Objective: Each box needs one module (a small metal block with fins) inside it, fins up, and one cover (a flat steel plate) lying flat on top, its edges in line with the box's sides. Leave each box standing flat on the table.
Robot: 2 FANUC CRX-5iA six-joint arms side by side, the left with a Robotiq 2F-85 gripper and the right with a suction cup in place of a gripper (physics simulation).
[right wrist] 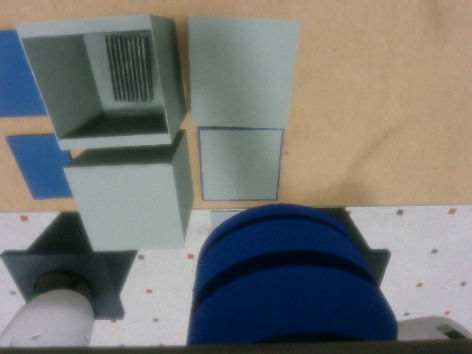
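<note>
An open box (172, 85) stands at the upper left in the right wrist view. A finned module (129, 68) lies inside it, fins up. A second box (183, 195) stands below it, with a flat cover (125, 207) on top, edges in line with the sides. At the upper middle, another flat cover (244, 72) hides the box under it; its edges look straight. A loose cover (241, 165) lies flat on a blue pad below that. My right suction cup (285, 225) shows at the bottom middle, with no plate seen on it. My left gripper does not show.
Two bare blue pads (20, 75) (42, 167) lie left of the boxes. The wooden table (375, 100) ends at an edge below them, with speckled floor (165, 295) beyond. A dark stand (107, 275) with a white cylindrical part (55, 320) is at the lower left.
</note>
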